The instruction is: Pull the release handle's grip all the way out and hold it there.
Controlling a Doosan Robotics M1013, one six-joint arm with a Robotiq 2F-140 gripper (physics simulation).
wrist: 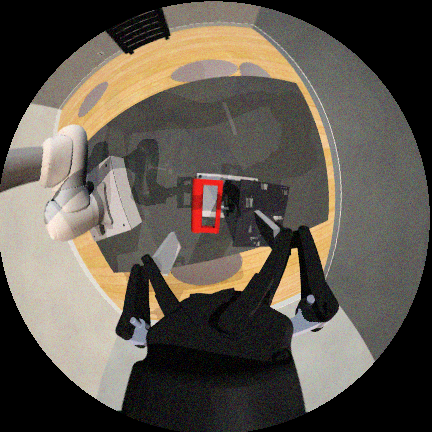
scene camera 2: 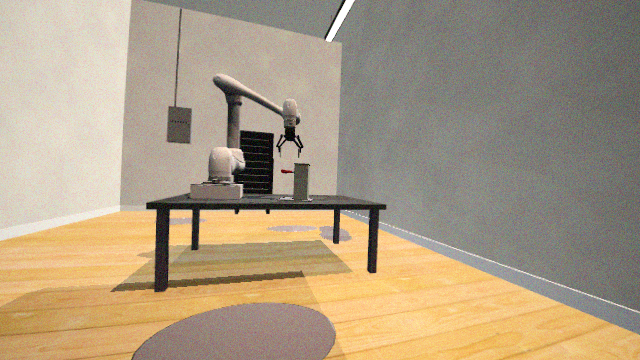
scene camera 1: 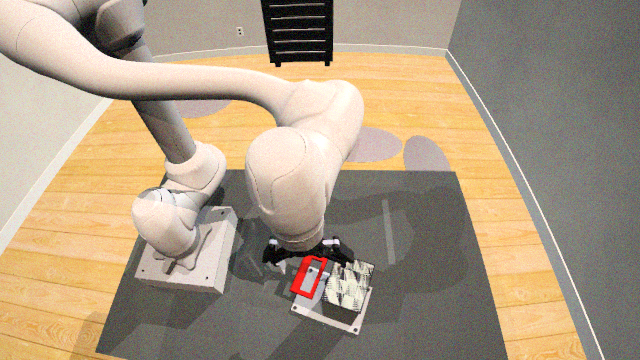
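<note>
The release handle's red grip (scene camera 1: 300, 276) (scene camera 2: 287, 171) (wrist: 197, 205) is a flat rectangular loop. It sticks out from the side of an upright box (scene camera 1: 344, 292) (scene camera 2: 301, 182) (wrist: 270, 197) that faces the robot base, with a gap between loop and box. The box stands on a light base plate (scene camera 1: 325, 318). My gripper (scene camera 1: 316, 265) (scene camera 2: 290, 154) (wrist: 214, 230) is open and empty, pointing down. Its fingertips are above the grip and a little above the box top. In the wrist view one finger overlaps the box and the other is on the robot-base side of the grip.
The box and the robot's pedestal (scene camera 1: 180, 280) (scene camera 2: 216, 191) (wrist: 120, 200) stand on a dark table (scene camera 1: 425, 320) (scene camera 2: 345, 204) (wrist: 300, 150). The arm reaches over the table from the pedestal. A black drawer cabinet (scene camera 1: 300, 35) (scene camera 2: 257, 160) (wrist: 142, 31) stands by the far wall.
</note>
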